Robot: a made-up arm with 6 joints.
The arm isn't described. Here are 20 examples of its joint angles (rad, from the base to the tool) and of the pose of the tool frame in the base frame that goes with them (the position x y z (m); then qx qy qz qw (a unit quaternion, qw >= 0)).
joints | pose
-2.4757 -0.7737 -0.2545 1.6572 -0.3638 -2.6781 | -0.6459 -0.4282 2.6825 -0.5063 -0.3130 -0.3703 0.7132
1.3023 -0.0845 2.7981 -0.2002 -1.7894 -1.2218 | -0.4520 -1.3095 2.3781 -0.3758 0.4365 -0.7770 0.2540
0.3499 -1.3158 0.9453 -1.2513 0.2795 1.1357 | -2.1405 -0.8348 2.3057 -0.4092 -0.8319 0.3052 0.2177
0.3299 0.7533 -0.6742 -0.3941 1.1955 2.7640 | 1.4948 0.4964 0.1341 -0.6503 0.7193 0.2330 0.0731
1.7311 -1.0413 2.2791 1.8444 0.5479 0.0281 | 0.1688 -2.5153 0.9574 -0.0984 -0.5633 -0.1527 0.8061
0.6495 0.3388 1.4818 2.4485 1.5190 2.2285 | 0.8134 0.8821 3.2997 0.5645 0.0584 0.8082 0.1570
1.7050 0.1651 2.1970 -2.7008 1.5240 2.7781 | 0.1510 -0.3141 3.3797 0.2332 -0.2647 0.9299 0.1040
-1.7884 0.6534 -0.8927 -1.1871 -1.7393 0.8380 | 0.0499 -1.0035 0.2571 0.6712 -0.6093 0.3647 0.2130
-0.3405 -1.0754 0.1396 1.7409 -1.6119 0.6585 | -0.5657 -0.0015 2.8865 0.1143 0.4697 -0.2274 0.8453
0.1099 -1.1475 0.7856 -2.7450 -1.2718 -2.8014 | -1.8560 -0.0740 2.6184 -0.7700 -0.5923 -0.1990 0.1291
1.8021 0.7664 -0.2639 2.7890 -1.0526 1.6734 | -0.4168 2.0438 0.4426 0.7330 -0.0251 0.6792 0.0268
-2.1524 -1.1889 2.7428 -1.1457 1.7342 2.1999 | 0.7534 1.5442 -0.0572 0.7597 0.6341 -0.0330 0.1400
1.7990 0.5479 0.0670 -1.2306 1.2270 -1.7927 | -0.3086 2.2747 1.3242 0.8852 -0.4277 0.1820 0.0187
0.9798 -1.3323 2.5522 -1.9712 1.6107 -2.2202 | -0.9484 -1.8017 -0.0012 0.1182 -0.6456 0.3640 0.6608
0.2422 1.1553 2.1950 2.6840 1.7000 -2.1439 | 1.8683 0.6546 2.5940 -0.2104 0.3818 0.8675 0.2396
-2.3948 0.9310 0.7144 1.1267 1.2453 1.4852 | -1.7302 -2.0181 1.4752 -0.1851 0.9437 -0.1266 0.2431
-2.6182 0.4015 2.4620 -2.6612 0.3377 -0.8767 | 0.2847 0.1908 3.4209 -0.2077 -0.5839 0.7545 0.2160
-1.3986 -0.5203 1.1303 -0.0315 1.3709 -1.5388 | -0.1669 1.0496 3.3513 0.7082 0.1143 -0.6961 0.0277
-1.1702 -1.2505 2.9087 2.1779 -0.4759 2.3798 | -0.7199 1.5202 -0.4244 0.4964 -0.2450 -0.5412 0.6330
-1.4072 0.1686 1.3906 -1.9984 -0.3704 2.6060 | 0.1980 -0.6193 3.7147 -0.6628 0.2662 0.0008 0.6999
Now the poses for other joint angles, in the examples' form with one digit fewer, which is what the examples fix.
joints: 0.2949 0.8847 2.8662 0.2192 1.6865 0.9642
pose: -0.075 0.137 2.737 -0.483 -0.691 -0.498 0.203
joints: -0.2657 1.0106 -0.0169 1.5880 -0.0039 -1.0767
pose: 2.117 -0.485 0.047 0.244 0.465 0.609 0.595
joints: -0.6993 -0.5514 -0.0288 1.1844 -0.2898 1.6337
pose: 0.775 -0.615 2.809 -0.316 0.903 -0.120 0.266
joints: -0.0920 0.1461 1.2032 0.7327 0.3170 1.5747
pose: 0.925 0.085 3.638 -0.744 0.332 -0.194 0.546
